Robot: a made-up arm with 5 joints.
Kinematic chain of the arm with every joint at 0, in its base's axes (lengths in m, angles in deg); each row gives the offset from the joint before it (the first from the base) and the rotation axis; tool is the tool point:
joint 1: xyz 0 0 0.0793 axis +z
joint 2: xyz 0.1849 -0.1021 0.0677 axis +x
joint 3: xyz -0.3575 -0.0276 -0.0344 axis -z
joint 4: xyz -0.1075 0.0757 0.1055 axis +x
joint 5: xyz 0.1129 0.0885 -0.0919 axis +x
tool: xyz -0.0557 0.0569 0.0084
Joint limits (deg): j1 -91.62..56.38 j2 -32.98..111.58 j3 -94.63..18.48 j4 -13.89..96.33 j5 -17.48..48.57
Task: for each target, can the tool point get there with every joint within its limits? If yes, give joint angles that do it. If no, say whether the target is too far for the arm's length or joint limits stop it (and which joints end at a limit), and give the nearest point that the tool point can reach.
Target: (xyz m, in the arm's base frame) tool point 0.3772 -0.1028 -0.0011
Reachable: no: joint limits stop it (at a limit: joint 1, joint 2, joint 3, joint 4) | nearest point 0.1900 -0.3415 0.1697 | short by 0.348 m
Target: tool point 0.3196 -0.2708 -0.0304
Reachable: no: joint limits stop it (at a limit: joint 1, joint 2, joint 3, joint 4) | nearest point 0.1837 -0.3398 0.1655 | short by 0.248 m
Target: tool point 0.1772 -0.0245 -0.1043
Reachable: no: joint limits stop it (at a limit: joint 1, joint 2, joint 3, joint 5) | nearest point 0.0914 0.1409 0.0381 | short by 0.235 m
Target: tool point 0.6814 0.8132 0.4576
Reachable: no: too far | nearest point 0.0945 0.3441 0.2451 | short by 0.781 m
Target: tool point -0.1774 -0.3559 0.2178
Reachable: yes | joints 38.46 97.79 -46.91 14.59 40.75
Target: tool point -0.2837 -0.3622 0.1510
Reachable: yes | joints 10.85 93.90 -59.23 80.19 9.94
